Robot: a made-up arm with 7 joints.
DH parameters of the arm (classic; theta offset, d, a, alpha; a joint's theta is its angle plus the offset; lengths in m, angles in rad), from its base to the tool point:
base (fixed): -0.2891 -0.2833 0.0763 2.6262
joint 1: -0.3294 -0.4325 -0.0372 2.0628
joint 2: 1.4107 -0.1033 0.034 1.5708
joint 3: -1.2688 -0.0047 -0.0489 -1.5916
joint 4: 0 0.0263 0.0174 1.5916
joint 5: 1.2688 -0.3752 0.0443 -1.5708
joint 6: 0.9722 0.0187 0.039 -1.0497
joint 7: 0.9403 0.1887 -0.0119 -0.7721
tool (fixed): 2.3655 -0.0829 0 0
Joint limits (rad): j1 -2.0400..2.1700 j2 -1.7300..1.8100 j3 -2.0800..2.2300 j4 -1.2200..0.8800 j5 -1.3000..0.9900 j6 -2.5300..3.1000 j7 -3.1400..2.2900
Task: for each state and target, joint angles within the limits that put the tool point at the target. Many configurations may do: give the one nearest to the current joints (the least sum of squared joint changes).
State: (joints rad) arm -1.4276 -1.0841 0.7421 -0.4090 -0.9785 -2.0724 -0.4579
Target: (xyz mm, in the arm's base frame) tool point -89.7 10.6 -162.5
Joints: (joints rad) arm -1.6295 -0.7934 0.7849 -0.2545 -0.9760 -2.4063 -0.3258
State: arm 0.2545 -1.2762 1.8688 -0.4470 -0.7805 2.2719 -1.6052
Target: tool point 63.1 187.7 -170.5
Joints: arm 0.0803 -1.5599 2.0546 -0.3146 -0.6023 1.9533 -1.9937
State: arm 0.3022 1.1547 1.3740 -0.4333 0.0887 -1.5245 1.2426
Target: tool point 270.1 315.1 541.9
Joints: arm -0.0541 1.6157 1.0640 0.3208 0.1968 -1.1609 1.2663
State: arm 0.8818 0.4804 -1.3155 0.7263 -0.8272 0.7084 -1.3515
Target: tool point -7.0 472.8 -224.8
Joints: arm 0.9354 0.5892 -1.0307 0.7117 -0.7413 0.7832 -1.4324
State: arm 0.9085 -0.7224 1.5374 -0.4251 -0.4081 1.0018 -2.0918
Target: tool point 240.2 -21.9 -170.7
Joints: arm 1.1059 -1.2704 1.3290 -0.9132 -0.3448 0.6220 -2.0835
